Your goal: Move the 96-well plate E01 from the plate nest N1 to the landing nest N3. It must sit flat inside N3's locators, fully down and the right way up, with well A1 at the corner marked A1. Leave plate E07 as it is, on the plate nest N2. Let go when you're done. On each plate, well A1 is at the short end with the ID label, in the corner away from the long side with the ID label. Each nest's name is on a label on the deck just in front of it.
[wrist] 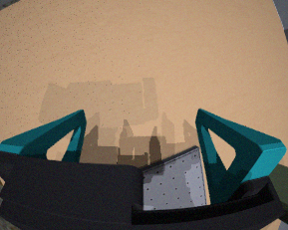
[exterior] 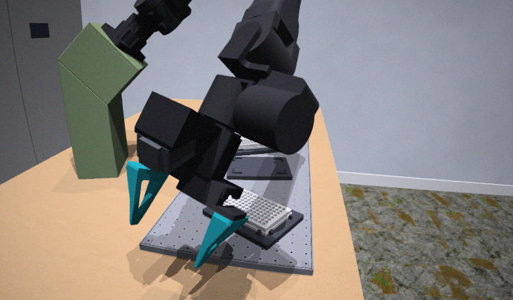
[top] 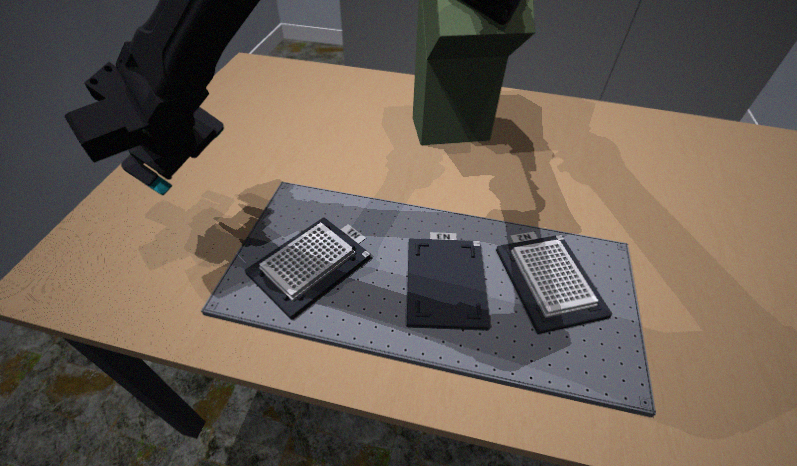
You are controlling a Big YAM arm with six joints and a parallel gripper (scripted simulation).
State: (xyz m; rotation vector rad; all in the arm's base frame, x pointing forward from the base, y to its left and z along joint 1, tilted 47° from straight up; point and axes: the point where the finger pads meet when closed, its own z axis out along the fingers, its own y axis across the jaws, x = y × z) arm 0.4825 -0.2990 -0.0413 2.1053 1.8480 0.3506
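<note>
Right now the plate E01 is 24 cm to the left of my hand, 10 cm below it and 2 cm behind it. From my hand the other things lie so: nest N1: 24 cm to the left, 11 cm below, 2 cm behind; N1 label: 25 cm to the left, 12 cm below, 12 cm behind; landing nest N3: 44 cm to the left, 13 cm behind, 11 cm below.
</note>
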